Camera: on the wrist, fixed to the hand. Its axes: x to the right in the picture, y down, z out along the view.
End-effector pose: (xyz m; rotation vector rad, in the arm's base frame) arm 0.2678 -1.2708 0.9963 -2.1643 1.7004 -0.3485
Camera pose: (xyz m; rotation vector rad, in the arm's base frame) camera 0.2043 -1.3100 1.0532 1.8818 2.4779 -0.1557
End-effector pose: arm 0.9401 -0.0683 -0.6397 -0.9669 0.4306 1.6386
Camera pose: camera 0.9327 -0.1262 -0.7132 -0.0489 -1.2958 -1.0023
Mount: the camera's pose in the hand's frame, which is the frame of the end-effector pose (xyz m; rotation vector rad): 0.0208 0.0396 -0.0825 0.1616 0.7741 2.9896
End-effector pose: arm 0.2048 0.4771 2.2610 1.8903 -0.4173 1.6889
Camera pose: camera 0.1190 0.4977 2.2931 0.6404 1.3499 -1.0968
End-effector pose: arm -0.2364 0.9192 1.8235 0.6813 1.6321 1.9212
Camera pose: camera -0.3100 0.8681 1.8515 -0.8975 0.2657 -0.6380
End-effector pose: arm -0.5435 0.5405 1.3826 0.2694 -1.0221 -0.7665
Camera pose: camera -0.4500 0.5430 1.3752 -0.7959 0.1157 1.9917
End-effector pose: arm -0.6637 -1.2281 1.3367 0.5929 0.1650 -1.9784
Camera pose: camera -0.6091 -1.2335 1.2606 0.6588 -0.3281 1.1477
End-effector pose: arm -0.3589 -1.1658 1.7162 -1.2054 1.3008 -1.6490
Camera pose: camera -0.4445 -1.1689 1.6778 1.5618 1.2389 0.4356
